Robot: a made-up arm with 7 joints. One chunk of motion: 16 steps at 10 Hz.
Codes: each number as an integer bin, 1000 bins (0 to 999) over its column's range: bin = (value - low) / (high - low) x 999, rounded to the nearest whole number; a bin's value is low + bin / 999 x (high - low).
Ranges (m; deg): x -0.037..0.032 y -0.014..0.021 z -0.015..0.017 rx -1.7..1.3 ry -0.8..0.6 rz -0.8..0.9
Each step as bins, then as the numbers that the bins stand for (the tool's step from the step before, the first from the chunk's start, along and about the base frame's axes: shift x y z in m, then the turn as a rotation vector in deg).
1 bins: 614 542 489 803 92 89
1 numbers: 0.00541 0.00499 0.00066 0.711 -0.671 -0.649
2 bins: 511 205 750 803 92 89
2 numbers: -0.00171 -0.00682 0.00902 0.711 -0.671 -0.649
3 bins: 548 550 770 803 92 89
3 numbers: 0.00085 0.00527 0.00966 0.711 -0.671 -0.649
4 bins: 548 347 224 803 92 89
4 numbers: 0.00085 -0.00184 -0.00782 0.711 -0.671 -0.649
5 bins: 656 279 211 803 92 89
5 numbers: 0.00831 -0.00423 -0.00824 0.711 -0.671 -0.649
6 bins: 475 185 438 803 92 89
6 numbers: -0.00419 -0.00752 -0.00097 0.711 -0.671 -0.649
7 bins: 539 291 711 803 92 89
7 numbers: 0.00023 -0.00380 0.00777 0.711 -0.671 -0.649
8 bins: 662 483 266 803 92 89
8 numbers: 0.00872 0.00292 -0.00648 0.711 -0.671 -0.649
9 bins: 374 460 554 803 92 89
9 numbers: -0.01117 0.00212 0.00275 0.711 -0.671 -0.649
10 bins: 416 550 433 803 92 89
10 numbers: -0.00827 0.00527 -0.00113 0.711 -0.671 -0.649
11 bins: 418 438 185 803 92 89
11 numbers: -0.00813 0.00135 -0.00907 0.711 -0.671 -0.649
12 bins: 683 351 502 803 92 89
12 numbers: 0.01017 -0.00170 0.00108 0.711 -0.671 -0.649
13 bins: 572 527 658 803 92 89
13 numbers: 0.00251 0.00446 0.00608 0.711 -0.671 -0.649
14 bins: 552 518 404 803 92 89
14 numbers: 0.00113 0.00415 -0.00206 0.711 -0.671 -0.649
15 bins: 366 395 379 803 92 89
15 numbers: -0.01172 -0.00016 -0.00286 0.711 -0.671 -0.649
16 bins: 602 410 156 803 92 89
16 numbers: 0.00458 0.00036 -0.01000 0.711 -0.671 -0.649
